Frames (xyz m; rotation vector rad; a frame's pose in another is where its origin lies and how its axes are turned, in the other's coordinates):
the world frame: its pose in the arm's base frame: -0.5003 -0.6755 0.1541 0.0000 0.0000 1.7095
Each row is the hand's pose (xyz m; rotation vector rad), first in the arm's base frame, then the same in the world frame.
Working: the arm's base frame: its pose in the world frame: 0.5998 -0.5889 -0.1541 0.0000 0.0000 -1.7095

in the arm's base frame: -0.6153 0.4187 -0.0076 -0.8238 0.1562 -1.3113
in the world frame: 1.0996 -0.0374 -0.1617 -0.5913 1.0122 -2.8688
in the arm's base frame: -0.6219 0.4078 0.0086 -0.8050 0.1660 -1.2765
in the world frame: 1.0897 -0.0293 -0.1455 -0.5602 0.9952 -2.8414
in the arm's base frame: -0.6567 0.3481 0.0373 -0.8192 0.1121 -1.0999
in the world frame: 1.0354 0.0134 -0.1168 -0.6096 0.9304 -2.6702
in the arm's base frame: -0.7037 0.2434 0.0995 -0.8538 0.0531 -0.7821
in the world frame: 0.9382 0.0744 -0.0546 -0.6624 0.8643 -2.3542
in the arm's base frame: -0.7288 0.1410 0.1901 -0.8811 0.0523 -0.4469
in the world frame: 0.8403 0.1134 0.0360 -0.6494 0.8423 -2.0208
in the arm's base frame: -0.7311 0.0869 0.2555 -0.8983 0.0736 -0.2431
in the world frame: 0.7870 0.1232 0.1014 -0.6233 0.8472 -1.8171
